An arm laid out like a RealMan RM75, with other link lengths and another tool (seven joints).
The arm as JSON. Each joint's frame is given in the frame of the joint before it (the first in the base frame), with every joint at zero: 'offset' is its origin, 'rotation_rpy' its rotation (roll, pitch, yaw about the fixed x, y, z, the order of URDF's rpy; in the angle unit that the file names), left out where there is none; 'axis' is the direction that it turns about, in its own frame. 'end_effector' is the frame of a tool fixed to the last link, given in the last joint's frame.
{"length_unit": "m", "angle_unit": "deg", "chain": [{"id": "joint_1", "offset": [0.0, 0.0, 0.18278], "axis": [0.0, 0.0, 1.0]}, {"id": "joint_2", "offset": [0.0, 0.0, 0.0], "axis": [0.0, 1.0, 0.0]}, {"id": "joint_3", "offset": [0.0, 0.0, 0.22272], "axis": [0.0, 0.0, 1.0]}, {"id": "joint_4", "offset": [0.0, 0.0, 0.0], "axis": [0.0, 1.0, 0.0]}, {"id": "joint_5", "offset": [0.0, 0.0, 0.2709], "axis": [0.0, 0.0, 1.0]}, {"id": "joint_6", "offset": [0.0, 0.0, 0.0], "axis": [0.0, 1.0, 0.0]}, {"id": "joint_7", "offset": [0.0, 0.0, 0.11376], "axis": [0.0, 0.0, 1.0]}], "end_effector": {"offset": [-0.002, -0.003, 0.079], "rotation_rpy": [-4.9, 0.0, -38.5]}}
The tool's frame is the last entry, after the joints.
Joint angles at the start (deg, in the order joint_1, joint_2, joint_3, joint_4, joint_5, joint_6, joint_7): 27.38 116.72 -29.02 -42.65 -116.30 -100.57 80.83
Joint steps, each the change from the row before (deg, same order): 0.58 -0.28 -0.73 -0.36 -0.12 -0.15 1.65; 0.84 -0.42 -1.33 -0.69 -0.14 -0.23 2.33; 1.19 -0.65 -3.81 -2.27 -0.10 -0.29 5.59; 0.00 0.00 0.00 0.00 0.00 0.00 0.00; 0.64 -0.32 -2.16 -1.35 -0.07 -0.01 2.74; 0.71 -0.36 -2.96 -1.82 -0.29 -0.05 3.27; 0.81 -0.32 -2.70 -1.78 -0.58 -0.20 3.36; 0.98 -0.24 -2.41 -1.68 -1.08 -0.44 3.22; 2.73 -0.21 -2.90 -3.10 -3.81 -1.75 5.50; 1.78 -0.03 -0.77 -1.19 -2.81 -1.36 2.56; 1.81 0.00 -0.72 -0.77 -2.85 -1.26 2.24; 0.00 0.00 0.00 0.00 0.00 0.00 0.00; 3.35 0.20 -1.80 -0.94 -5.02 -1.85 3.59; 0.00 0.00 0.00 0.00 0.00 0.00 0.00
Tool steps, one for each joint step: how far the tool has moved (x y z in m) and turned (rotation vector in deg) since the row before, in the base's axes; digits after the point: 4 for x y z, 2 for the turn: -0.0041 0.0028 0.0008 -1.16 -0.18 -0.20; -0.0067 0.0040 0.0011 -1.72 -0.54 -0.06; -0.0137 0.0064 0.0007 -3.93 -1.79 -0.63; 0.0000 0.0000 0.0000 0.00 0.00 0.00; -0.0078 0.0036 0.0001 -1.83 -1.31 -0.12; -0.0096 0.0034 -0.0012 -2.39 -2.07 0.02; -0.0096 0.0027 -0.0015 -2.38 -2.16 -0.14; -0.0093 0.0018 -0.0022 -2.45 -2.42 -0.11; -0.0176 0.0030 -0.0020 -4.19 -5.35 0.09; -0.0075 0.0008 -0.0005 -2.14 -3.09 -0.16; -0.0063 0.0006 -0.0011 -1.98 -3.10 -0.25; 0.0000 0.0000 0.0000 0.00 0.00 0.00; -0.0114 0.0011 -0.0044 -3.23 -5.86 -0.19; 0.0000 0.0000 0.0000 0.00 0.00 0.00
